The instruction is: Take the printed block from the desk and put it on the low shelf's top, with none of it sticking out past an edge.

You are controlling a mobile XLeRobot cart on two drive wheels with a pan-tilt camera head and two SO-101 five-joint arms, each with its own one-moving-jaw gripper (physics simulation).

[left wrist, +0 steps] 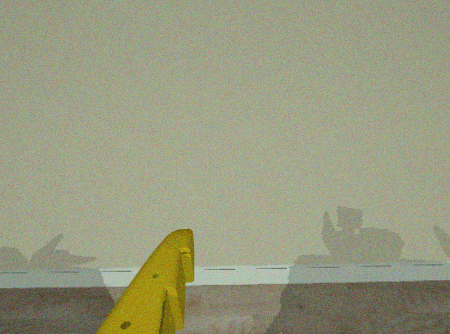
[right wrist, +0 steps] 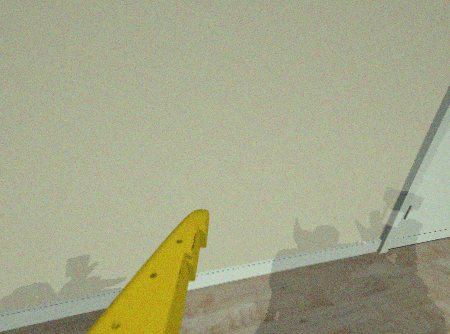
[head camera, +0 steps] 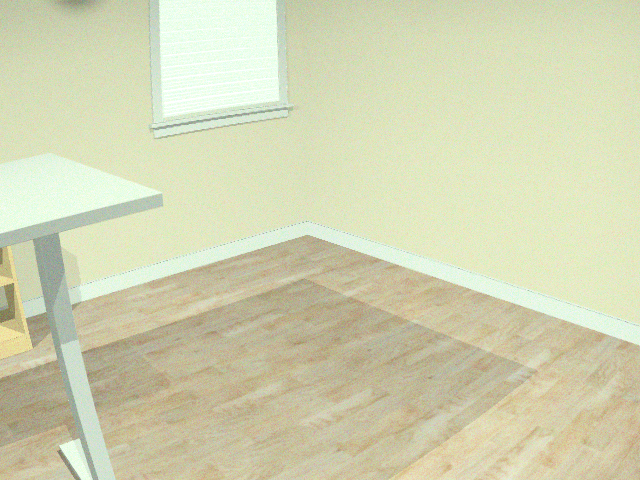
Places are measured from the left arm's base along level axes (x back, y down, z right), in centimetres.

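Where they show: left hand, tool point: (left wrist: 192,247); right hand, tool point: (right wrist: 207,223).
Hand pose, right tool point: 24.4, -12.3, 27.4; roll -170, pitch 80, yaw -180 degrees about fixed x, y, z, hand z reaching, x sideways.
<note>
After its pixels a point has its place, as x, y, z.
The right end of the white desk (head camera: 77,191) @[-116.3, -17.5, 38.6] shows at the left edge of the head view. The printed block does not show in any view. Below and behind the desk, part of a light wooden shelf (head camera: 15,338) @[-253.7, 70.0, 24.2] shows at the far left; its top is hidden. My left gripper (left wrist: 205,250) @[24.5, -10.0, 5.2] shows one notched yellow jaw in the left wrist view; it is fully open and empty, facing a wall. My right gripper (right wrist: 220,230) @[24.4, -12.3, 27.4] also shows one notched yellow jaw in the right wrist view; it is fully open and empty.
A desk leg (head camera: 74,356) @[-133.9, 25.0, 34.2] with its foot (head camera: 74,457) stands at the left of the head view. A window (head camera: 219,56) @[-306.1, -37.3, 161.9] is on the back wall, and two walls meet in a corner past the wood floor (head camera: 310,361) @[-179.0, 77.5, 130.7]. A white door (right wrist: 440,175) @[98.0, 28.0, -96.0] shows at the right wrist view's right edge.
</note>
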